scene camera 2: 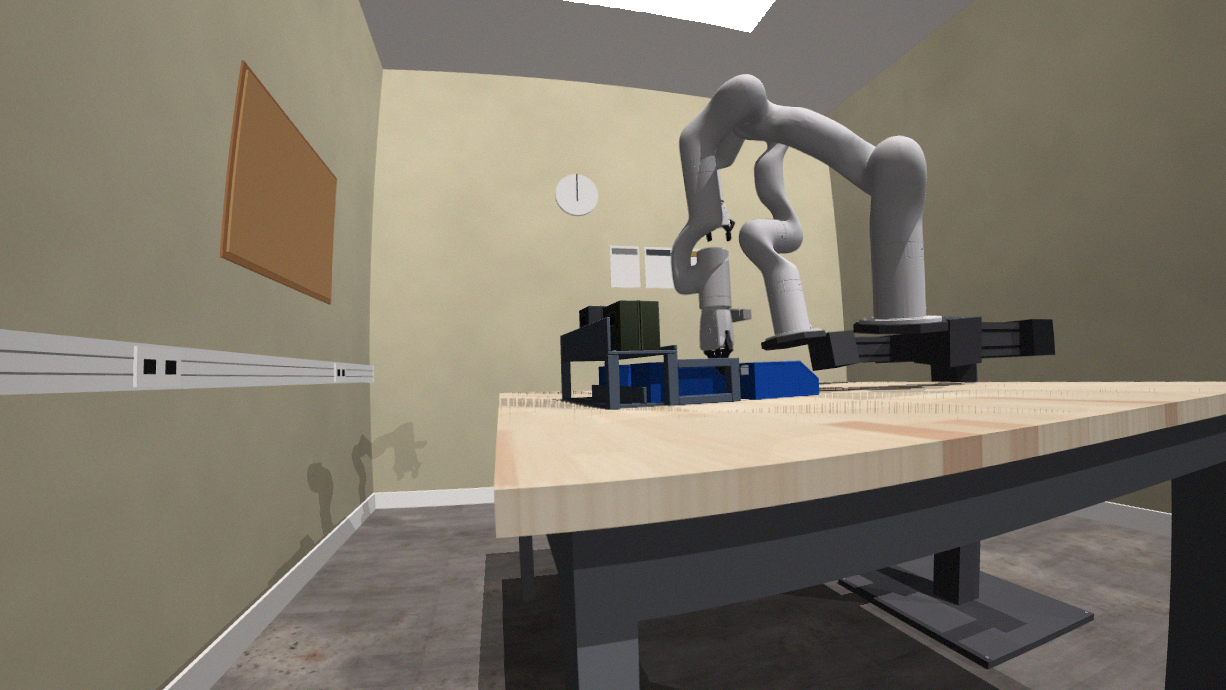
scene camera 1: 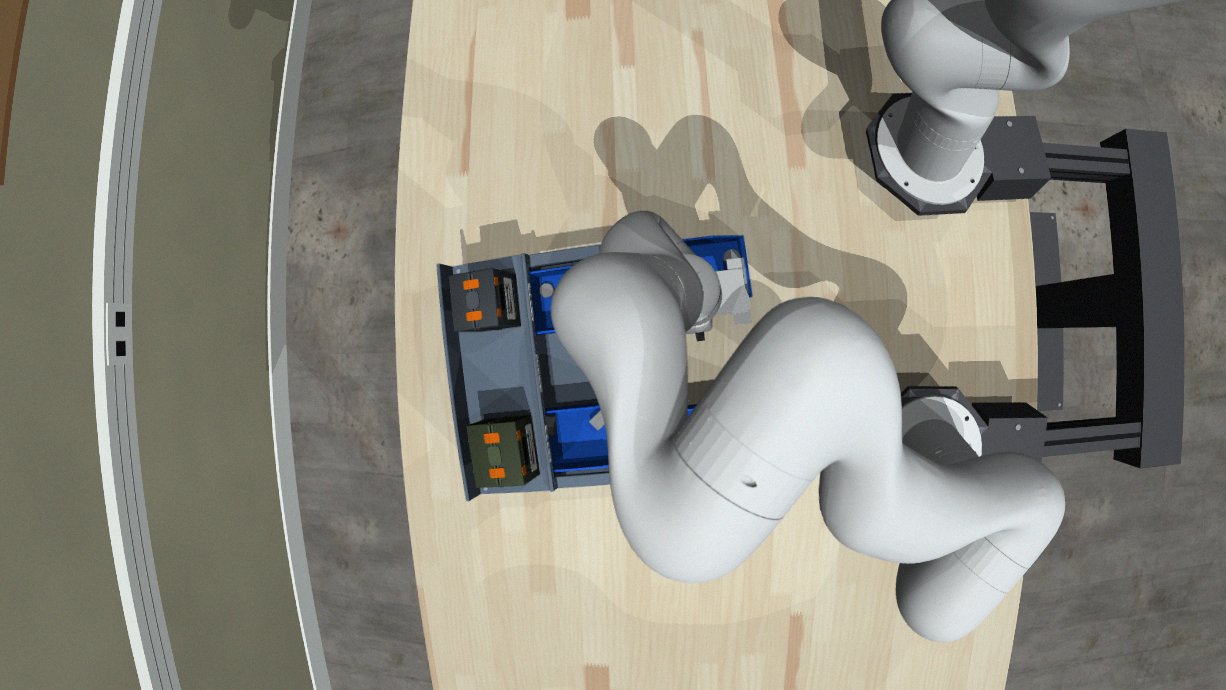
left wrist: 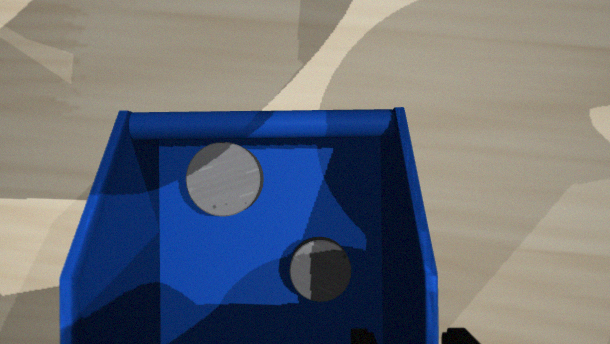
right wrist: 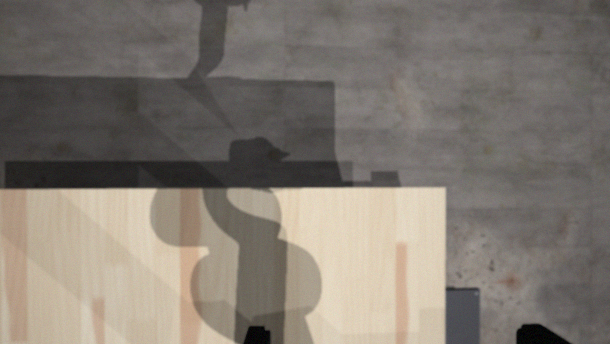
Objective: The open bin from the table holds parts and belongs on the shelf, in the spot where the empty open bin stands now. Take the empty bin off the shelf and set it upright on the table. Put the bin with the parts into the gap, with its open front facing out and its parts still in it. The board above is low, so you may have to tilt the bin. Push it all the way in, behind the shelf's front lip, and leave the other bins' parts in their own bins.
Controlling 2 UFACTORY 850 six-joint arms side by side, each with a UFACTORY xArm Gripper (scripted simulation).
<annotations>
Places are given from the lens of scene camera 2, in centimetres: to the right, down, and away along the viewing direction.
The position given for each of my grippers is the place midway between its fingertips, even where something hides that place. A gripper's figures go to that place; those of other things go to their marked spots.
my left gripper (scene camera 2: 719,377): 27, 8, 120
grey shelf (scene camera 2: 592,342): -4, 0, 90
</annotations>
